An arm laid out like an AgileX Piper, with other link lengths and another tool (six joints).
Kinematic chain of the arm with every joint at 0, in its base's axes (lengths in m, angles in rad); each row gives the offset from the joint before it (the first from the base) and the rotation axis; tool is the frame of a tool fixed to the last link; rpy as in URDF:
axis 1: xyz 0 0 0.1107 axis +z
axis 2: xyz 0 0 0 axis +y
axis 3: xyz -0.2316 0 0.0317 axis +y
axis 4: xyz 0.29 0 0.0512 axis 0.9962 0 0.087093
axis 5: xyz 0 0 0 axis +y
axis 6: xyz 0.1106 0 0.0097 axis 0.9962 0 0.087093
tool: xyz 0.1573 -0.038 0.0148 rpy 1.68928 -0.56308 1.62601
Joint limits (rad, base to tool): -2.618..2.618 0..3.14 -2.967..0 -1.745..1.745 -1.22..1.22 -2.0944..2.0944
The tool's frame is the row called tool.
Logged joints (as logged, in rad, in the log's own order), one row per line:
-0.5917, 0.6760, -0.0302, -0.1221, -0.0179, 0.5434
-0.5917, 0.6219, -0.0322, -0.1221, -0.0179, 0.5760
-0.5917, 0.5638, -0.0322, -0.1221, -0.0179, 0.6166
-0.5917, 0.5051, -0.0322, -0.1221, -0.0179, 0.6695
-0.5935, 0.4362, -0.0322, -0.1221, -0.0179, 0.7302
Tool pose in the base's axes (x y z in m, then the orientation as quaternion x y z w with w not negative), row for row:
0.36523, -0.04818, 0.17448, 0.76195, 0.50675, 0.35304, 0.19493
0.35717, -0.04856, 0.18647, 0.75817, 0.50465, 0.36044, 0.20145
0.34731, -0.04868, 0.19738, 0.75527, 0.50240, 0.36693, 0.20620
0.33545, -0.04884, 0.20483, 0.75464, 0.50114, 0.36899, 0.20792
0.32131, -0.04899, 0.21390, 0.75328, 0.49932, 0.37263, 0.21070
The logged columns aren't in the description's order. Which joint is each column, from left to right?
Columns, left to right: axis 3, axis 2, axis 4, axis 6, axis 1, axis 5.
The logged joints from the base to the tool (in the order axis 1, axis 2, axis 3, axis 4, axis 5, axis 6), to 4 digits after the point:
-0.0179, 0.6760, -0.5917, -0.0302, 0.5434, -0.1221
-0.0179, 0.6219, -0.5917, -0.0322, 0.5760, -0.1221
-0.0179, 0.5638, -0.5917, -0.0322, 0.6166, -0.1221
-0.0179, 0.5051, -0.5917, -0.0322, 0.6695, -0.1221
-0.0179, 0.4362, -0.5935, -0.0322, 0.7302, -0.1221

